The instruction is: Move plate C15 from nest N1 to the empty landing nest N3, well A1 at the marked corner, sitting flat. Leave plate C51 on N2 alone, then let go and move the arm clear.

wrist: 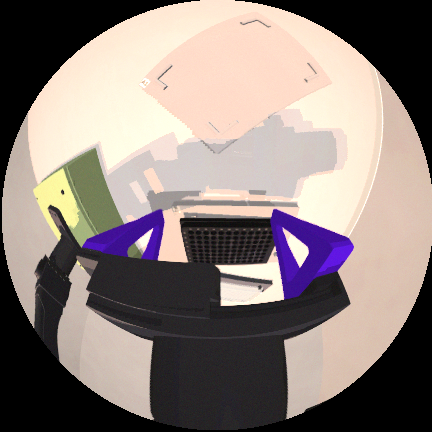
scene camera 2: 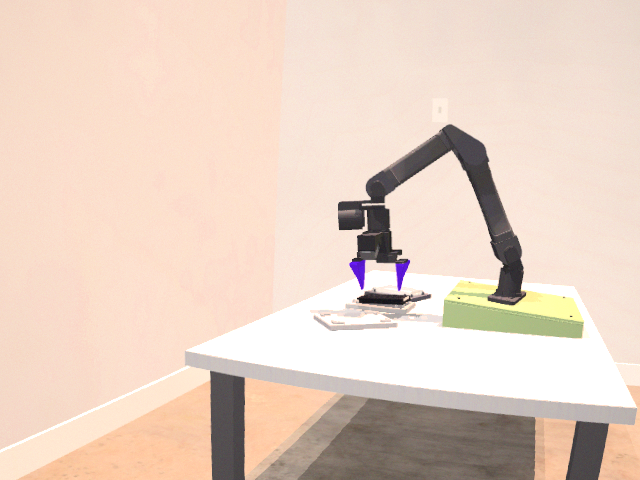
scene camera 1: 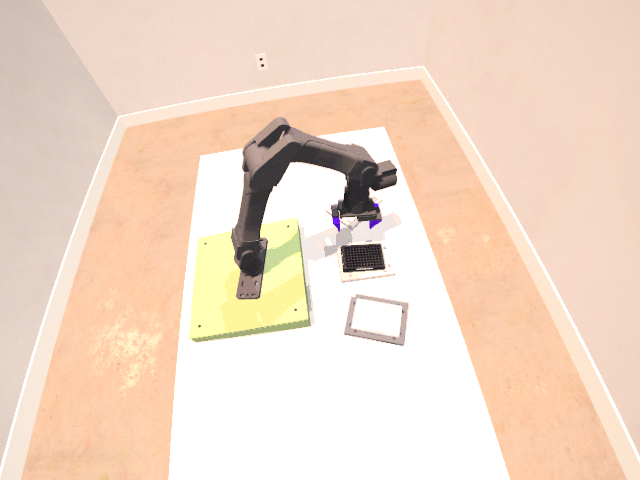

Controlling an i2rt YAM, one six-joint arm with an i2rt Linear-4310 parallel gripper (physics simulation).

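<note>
A black well plate (scene camera 1: 362, 257) (scene camera 2: 383, 298) (wrist: 227, 243) sits on a pale nest (scene camera 1: 368, 277) in the middle. A pale plate-like piece (scene camera 1: 377, 317) (wrist: 239, 291) lies within a dark grey nest (scene camera 1: 349, 321) (scene camera 2: 424, 296). No C15 or C51 label is readable, so I cannot tell which plate is which. An empty nest (scene camera 2: 361, 326) (wrist: 240, 70) has corner brackets and an A1 mark; the arm largely hides it in scene camera 1. My gripper (scene camera 1: 354, 227) (scene camera 2: 380, 289) (wrist: 217, 214) is open and empty, above the nests. In the wrist view its fingertips flank the black plate's upper edge.
The arm stands on a yellow-green base block (scene camera 1: 217, 289) (scene camera 2: 506, 322) (wrist: 92, 190), beside the nests. The white table (scene camera 1: 320, 413) (scene camera 2: 413, 356) carries the block and nests. The arm's shadow falls between the empty nest and the middle nest.
</note>
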